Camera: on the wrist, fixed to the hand. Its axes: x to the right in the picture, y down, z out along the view.
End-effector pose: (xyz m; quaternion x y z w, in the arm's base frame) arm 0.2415 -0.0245 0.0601 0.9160 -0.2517 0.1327 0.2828
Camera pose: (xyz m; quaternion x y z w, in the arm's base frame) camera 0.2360 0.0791 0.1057 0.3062 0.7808 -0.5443 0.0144
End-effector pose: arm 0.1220 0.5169 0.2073 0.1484 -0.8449 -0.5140 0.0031
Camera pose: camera 0.1757 0.4173 0.2136 -0.6418 -0.1058 0.0240 0.7592
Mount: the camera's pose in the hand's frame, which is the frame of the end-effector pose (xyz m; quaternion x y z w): -0.0270 -0.0504 -0.0979 0.0400 -0.3148 -0.9482 0.0158
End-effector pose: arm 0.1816 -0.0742 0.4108 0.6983 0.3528 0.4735 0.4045
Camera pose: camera 0.0752 -0.0539 0.3773 -0.1583 0.5593 -0.6100 0.5385
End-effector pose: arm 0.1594 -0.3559 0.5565 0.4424 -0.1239 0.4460 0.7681
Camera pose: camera 0.1640 -0.3047 0.4555 0.2956 0.1936 -0.8556 0.3783
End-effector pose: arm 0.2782 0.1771 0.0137 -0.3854 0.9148 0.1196 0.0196
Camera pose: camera 0.3384 0.1391 0.1019 -0.8350 -0.3523 0.0680 0.4171
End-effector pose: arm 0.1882 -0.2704 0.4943 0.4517 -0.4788 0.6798 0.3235
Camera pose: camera 0.2127 -0.1615 0.4744 0.6880 0.3461 -0.4190 0.4809
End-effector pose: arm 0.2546 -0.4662 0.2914 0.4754 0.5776 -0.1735 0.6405
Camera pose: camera 0.1521 -0.4204 0.3069 -0.5692 0.2513 -0.7828 0.0084
